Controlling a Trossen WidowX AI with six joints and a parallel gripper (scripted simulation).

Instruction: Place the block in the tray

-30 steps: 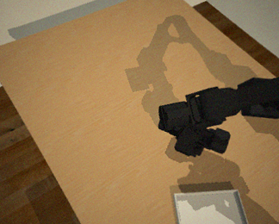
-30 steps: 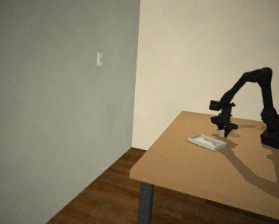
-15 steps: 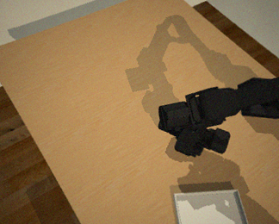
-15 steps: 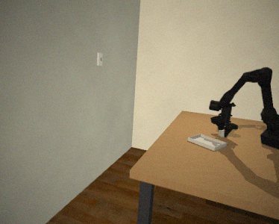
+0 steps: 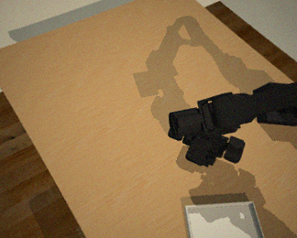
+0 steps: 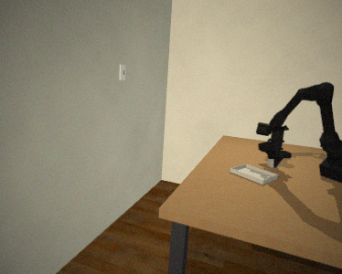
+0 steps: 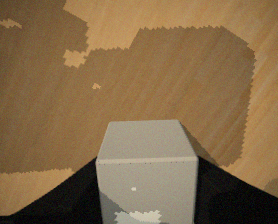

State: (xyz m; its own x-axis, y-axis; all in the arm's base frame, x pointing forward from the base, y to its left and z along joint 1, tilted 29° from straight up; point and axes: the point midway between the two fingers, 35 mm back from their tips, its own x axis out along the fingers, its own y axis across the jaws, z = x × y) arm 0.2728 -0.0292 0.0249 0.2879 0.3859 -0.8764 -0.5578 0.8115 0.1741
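My hand is 7 cm short of the white tray, 20 cm to the right of it and 3 cm above it. Round my hand: block (2 cm below).
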